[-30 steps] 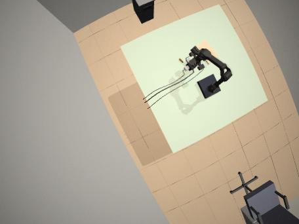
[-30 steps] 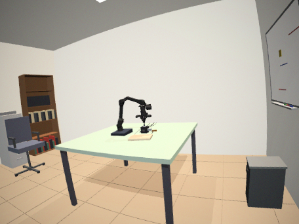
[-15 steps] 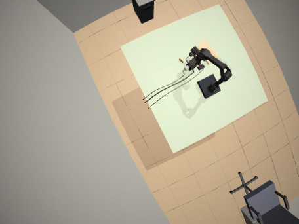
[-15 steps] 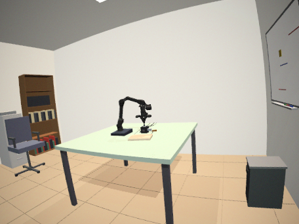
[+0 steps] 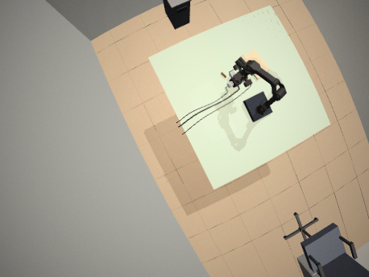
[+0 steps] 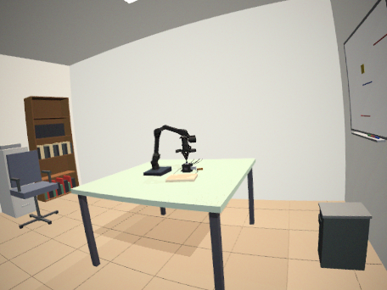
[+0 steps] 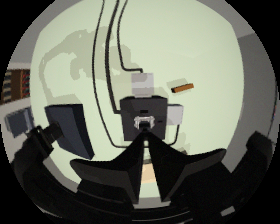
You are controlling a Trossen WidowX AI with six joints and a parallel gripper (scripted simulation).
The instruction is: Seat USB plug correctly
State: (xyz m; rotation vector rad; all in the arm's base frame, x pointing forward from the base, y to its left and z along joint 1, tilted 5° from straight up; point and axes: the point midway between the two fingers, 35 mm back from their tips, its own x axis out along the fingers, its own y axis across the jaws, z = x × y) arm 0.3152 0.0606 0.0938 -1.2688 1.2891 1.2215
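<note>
Now: the USB plug 20 mm below my gripper tip. From my gripper tip the other things lie so: orange-brown stick (100 mm ahead, 60 mm to the left, 100 mm below).
</note>
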